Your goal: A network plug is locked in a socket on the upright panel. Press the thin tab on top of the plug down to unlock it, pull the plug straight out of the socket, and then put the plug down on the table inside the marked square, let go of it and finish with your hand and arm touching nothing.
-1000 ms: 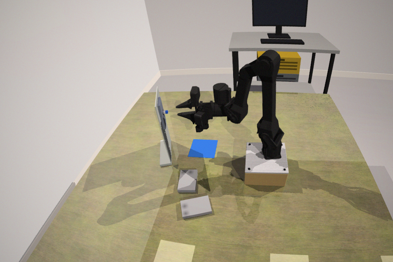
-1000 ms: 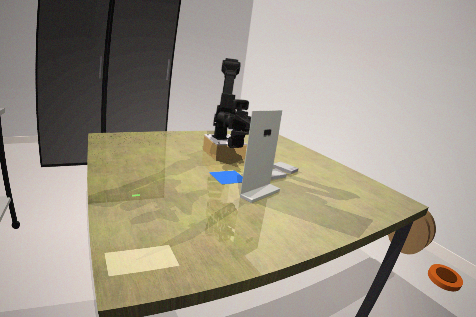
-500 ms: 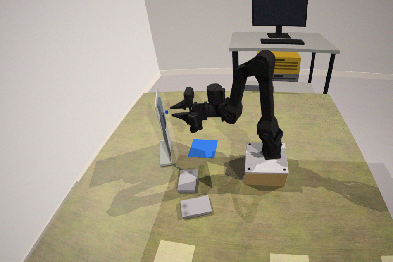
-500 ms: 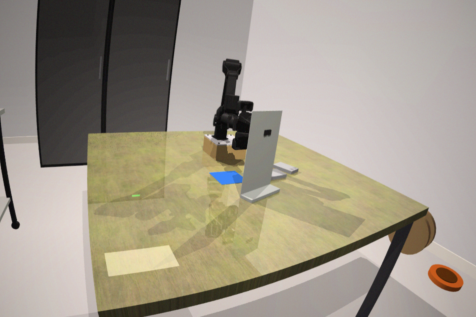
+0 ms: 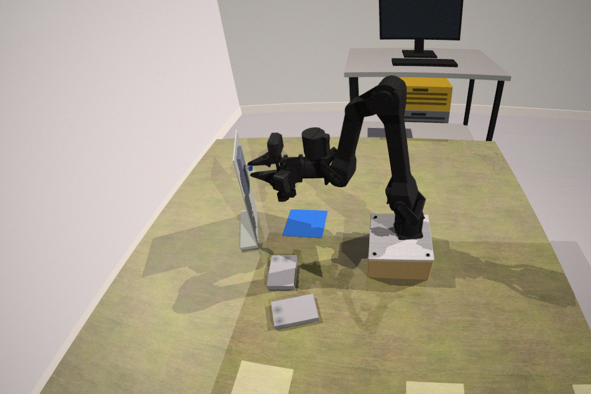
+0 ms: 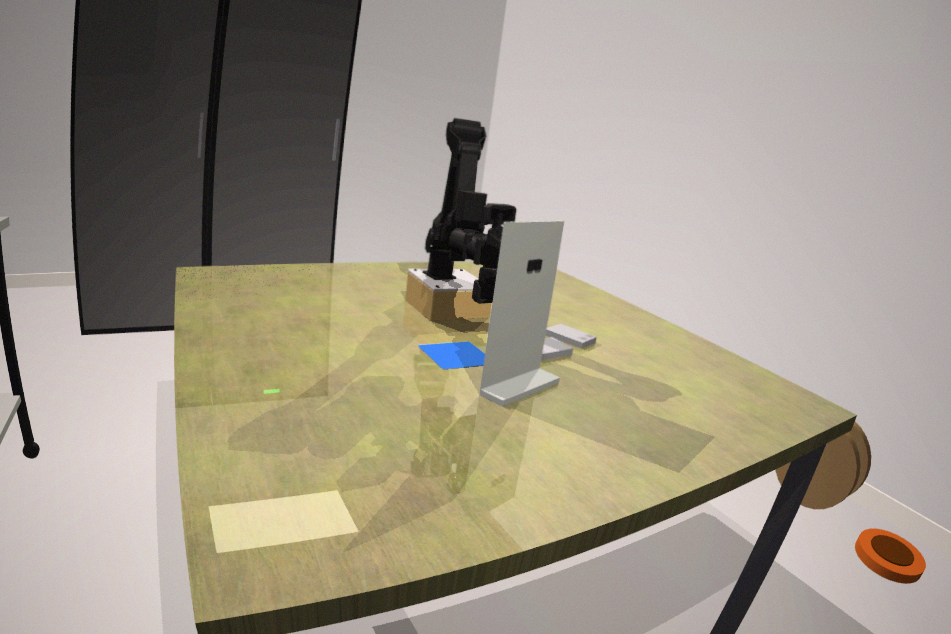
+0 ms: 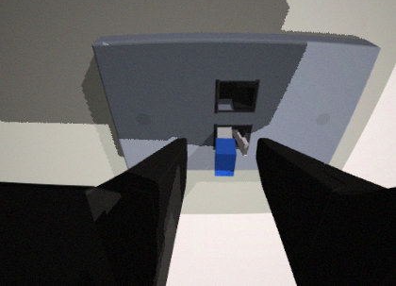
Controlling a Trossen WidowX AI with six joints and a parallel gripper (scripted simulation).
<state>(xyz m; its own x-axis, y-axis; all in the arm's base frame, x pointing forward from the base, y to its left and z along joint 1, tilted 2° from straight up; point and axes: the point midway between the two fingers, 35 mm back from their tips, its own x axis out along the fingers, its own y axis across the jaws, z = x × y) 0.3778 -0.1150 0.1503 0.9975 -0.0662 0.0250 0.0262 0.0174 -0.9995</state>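
Right now my gripper tip is 1 cm short of the network plug and 1 cm below it. The rest, counted from my gripper tip: grey panel (3 cm ahead, 1 cm to the left, 8 cm below); blue marked square (13 cm behind, 1 cm to the right, 22 cm below).
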